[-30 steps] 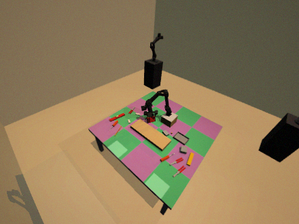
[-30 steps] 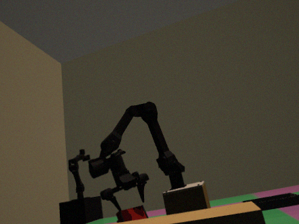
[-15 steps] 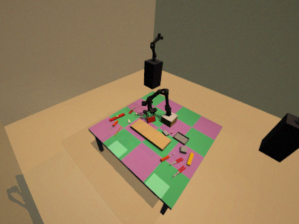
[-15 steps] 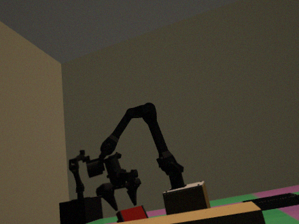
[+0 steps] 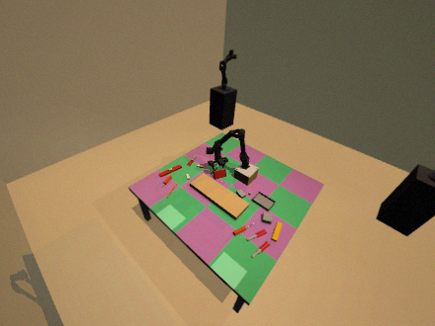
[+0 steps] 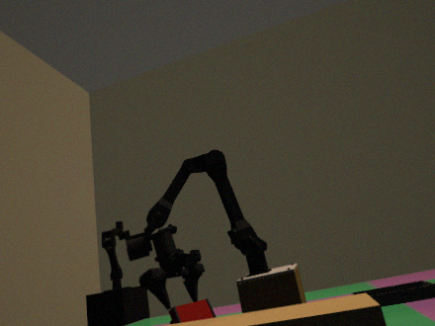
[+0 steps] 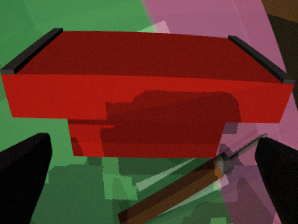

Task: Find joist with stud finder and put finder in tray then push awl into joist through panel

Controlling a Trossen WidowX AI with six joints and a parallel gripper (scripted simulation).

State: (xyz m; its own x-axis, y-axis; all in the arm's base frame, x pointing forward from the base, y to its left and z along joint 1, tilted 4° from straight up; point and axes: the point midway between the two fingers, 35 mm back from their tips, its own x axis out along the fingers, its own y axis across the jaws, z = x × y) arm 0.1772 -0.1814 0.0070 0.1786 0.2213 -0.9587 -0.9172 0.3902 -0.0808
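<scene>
Right now my gripper tip is 1 cm short of the stud finder and 4 cm above it. From my gripper tip the other things lie so: orange pencil 44 cm ahead, 13 cm to the right, 6 cm below; awl 3 cm ahead, 5 cm to the right, 6 cm below; grey tray 4 cm behind, 50 cm to the left, 5 cm below.
</scene>
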